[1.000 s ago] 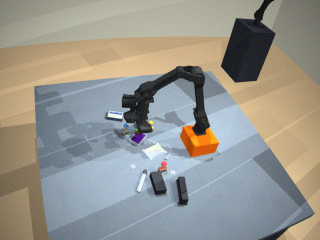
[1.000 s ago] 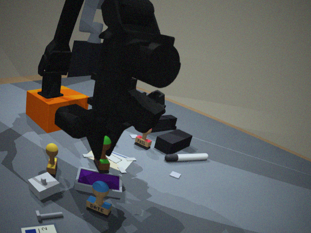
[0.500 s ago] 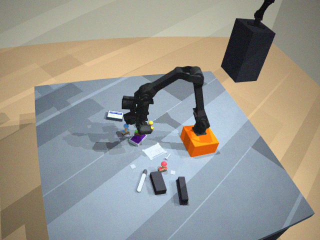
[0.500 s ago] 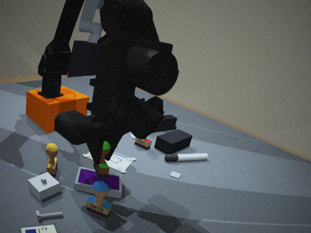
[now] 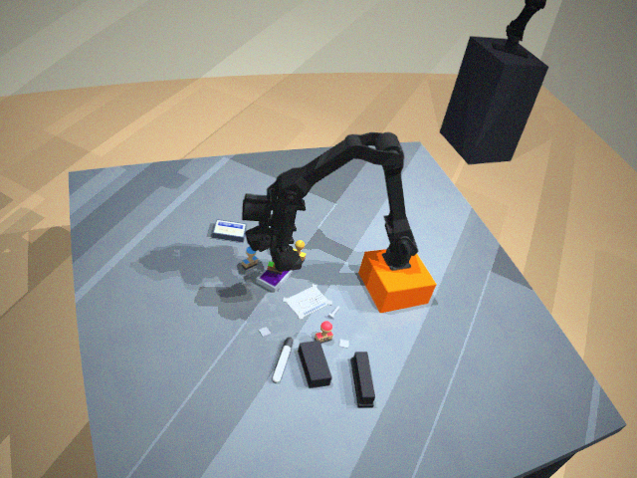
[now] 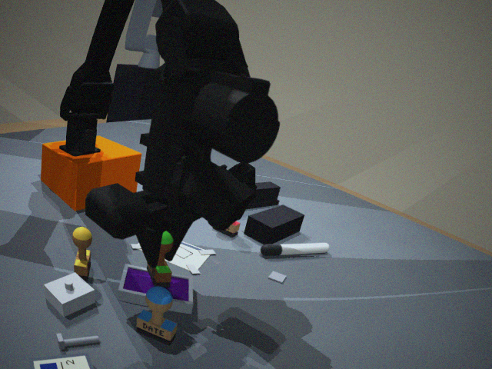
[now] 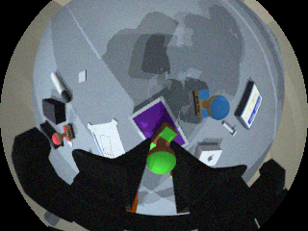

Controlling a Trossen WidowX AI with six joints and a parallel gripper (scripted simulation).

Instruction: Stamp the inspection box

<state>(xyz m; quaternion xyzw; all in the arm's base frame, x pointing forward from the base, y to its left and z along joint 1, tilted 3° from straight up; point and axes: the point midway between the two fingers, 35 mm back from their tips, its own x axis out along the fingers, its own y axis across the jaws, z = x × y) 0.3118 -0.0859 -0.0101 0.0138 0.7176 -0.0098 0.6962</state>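
Right now the purple ink pad is 4 cm below my gripper tip. Round my gripper tip: green stamp: right at my gripper tip; then blue date stamp: 5 cm ahead, 6 cm to the right, 3 cm below; then yellow-knobbed stamp: 9 cm behind, 6 cm to the right, 3 cm below.
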